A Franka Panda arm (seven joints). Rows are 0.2 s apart.
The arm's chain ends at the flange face. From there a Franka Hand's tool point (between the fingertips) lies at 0.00 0.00 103.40 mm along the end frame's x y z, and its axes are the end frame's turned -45 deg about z.
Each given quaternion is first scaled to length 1.
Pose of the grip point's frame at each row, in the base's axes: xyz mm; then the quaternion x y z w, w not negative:
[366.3, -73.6, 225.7, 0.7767, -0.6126, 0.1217, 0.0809]
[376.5, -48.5, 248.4, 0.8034, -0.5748, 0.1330, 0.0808]
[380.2, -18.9, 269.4, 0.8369, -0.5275, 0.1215, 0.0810]
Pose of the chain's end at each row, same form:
[357.0, -45.2, 324.7, 0.4832, -0.8632, 0.1434, 0.0282]
[364.0, -19.3, 346.8, 0.5223, -0.8385, 0.1538, 0.0238]
[368.0, 8.4, 368.4, 0.5713, -0.8076, 0.1433, 0.0283]

